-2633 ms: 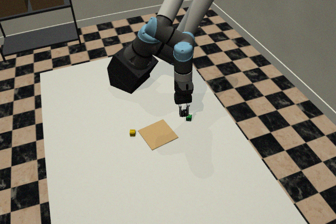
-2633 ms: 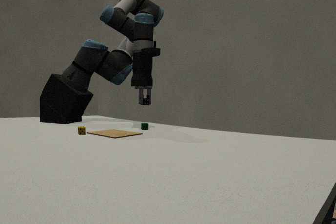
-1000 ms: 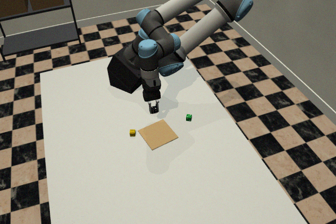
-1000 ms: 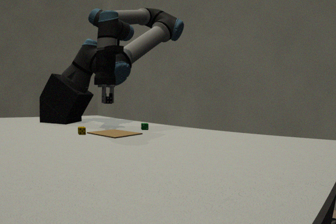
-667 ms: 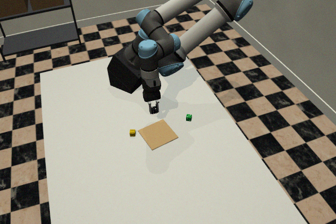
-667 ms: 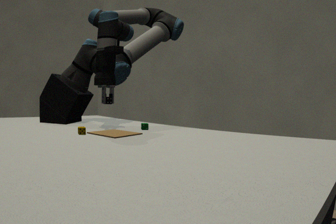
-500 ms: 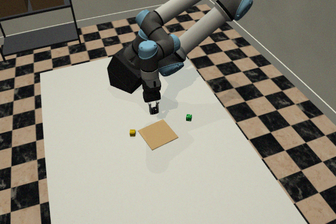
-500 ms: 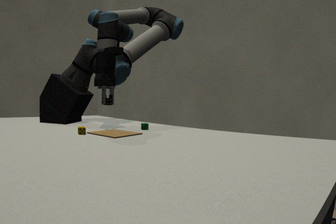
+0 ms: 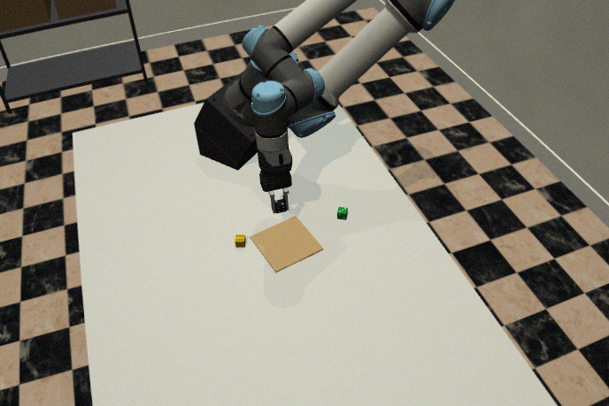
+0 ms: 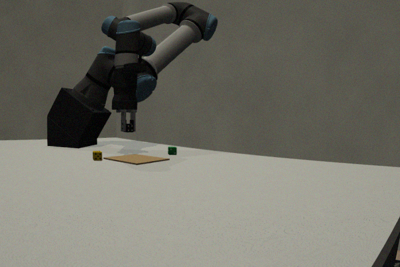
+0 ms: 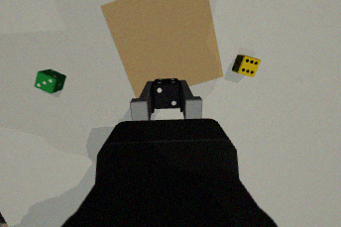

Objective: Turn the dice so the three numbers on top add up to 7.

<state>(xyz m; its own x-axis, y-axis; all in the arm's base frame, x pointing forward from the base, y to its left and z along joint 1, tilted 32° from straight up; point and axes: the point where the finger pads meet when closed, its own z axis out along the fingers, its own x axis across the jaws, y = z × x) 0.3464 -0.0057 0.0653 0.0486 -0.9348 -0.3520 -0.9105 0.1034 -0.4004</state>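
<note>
Right now my hand is 90 mm above the tan mat and 50 mm short of it. From my hand the other things lie so: yellow die 110 mm to the right, 80 mm below, 20 mm ahead; black die 10 mm below; green die 170 mm to the left, 80 mm below, 10 mm behind.
</note>
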